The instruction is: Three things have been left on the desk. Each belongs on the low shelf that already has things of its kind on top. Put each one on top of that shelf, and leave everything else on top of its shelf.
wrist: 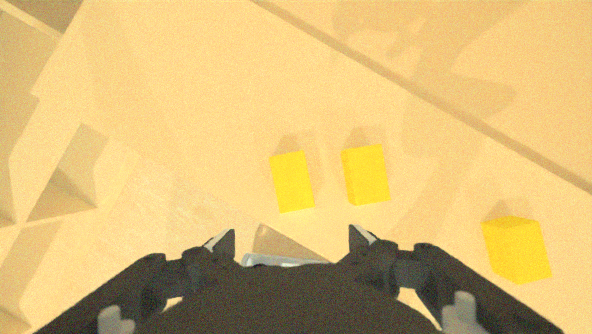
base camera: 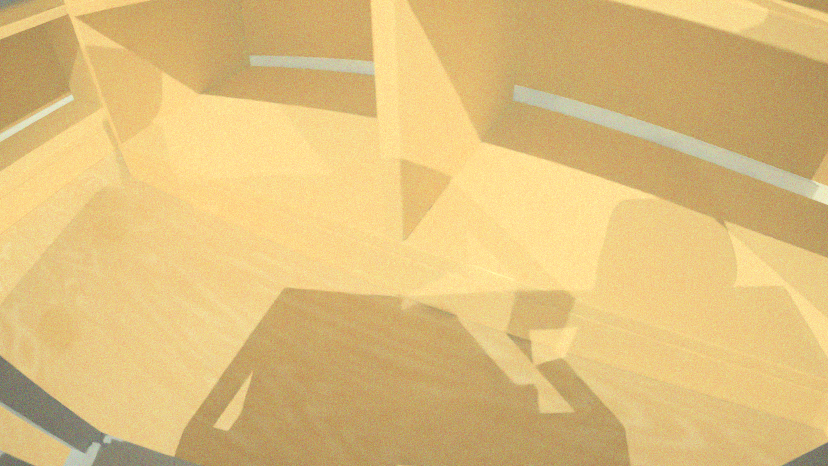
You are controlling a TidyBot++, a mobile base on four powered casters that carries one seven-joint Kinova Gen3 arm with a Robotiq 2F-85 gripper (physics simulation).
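Places are measured from the arm's base along level axes (x ahead, y left, z up), in centimetres.
Pixels of known places: gripper, between the fingertips: (wrist: 292, 239).
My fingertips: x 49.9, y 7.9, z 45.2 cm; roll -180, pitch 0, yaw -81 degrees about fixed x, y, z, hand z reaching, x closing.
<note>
Behind a point stands the place of what it marks.
Three yellow blocks show in the wrist view, standing apart from each other on a pale wooden surface. The left yellow block (wrist: 292, 181) @[z 25.8, x 53.0, y 8.2 cm] and the middle yellow block (wrist: 366, 175) @[z 25.8, x 55.6, y -4.4 cm] are close together, with a narrow gap between them. The right yellow block (wrist: 517, 251) @[z 25.8, x 45.6, y -32.4 cm] is farther off at the right. My gripper (wrist: 292, 239) @[z 45.2, x 49.9, y 7.9 cm] is open and empty, above the surface, and the left and middle blocks show beyond its fingertips. No block shows in the base camera view, and the gripper does not show there.
In the base camera view, wooden shelf units with open compartments stand along the back, with an upright panel (base camera: 387, 81) @[z -15.8, x 40.3, y 3.9 cm] between two of them. The robot's shadow falls on the wooden floor (base camera: 150, 277) @[z -39.7, x 39.1, y 38.2 cm]. A dark seam runs across the upper right of the wrist view.
</note>
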